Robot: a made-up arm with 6 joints.
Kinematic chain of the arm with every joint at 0, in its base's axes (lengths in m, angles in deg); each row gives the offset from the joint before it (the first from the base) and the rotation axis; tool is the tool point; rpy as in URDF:
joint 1: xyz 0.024 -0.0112 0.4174 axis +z
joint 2: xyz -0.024 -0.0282 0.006 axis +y
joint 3: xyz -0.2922 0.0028 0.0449 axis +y
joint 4: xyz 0.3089 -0.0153 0.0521 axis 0.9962 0 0.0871
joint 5: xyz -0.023 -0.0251 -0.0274 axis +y
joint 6: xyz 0.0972 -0.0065 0.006 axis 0.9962 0 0.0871
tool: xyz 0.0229 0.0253 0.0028 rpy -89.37 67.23 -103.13
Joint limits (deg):
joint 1: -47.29..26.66
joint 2: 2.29..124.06
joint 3: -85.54..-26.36
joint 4: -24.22..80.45
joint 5: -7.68..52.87
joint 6: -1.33..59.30
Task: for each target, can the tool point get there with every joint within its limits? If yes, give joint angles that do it. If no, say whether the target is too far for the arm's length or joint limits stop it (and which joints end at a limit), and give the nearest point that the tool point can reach.
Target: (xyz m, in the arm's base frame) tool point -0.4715 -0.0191 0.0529
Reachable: no: joint limits stop it (at a limit: joint 1, joint 2, joint 3, joint 4, joint 5, joint 6) | nearest point 0.0043 -0.1325 0.2869 | short by 0.542 m
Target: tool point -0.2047 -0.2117 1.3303
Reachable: no: too far | nearest point -0.1195 -0.1370 0.9619 | short by 0.385 m
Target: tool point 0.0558 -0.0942 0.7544
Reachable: yes | joints -41.51 20.64 -47.26 11.21 19.83 34.39
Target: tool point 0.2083 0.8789 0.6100
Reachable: no: too far | nearest point 0.3917 0.2621 0.5742 | short by 0.645 m
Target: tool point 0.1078 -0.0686 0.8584
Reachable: yes | joints -20.55 37.85 -76.59 16.25 38.44 28.54
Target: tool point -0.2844 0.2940 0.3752
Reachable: no: joint limits stop it (at a limit: joint 1, joint 2, joint 3, joint 5, joint 6) | nearest point 0.0986 0.0920 0.2851 | short by 0.442 m
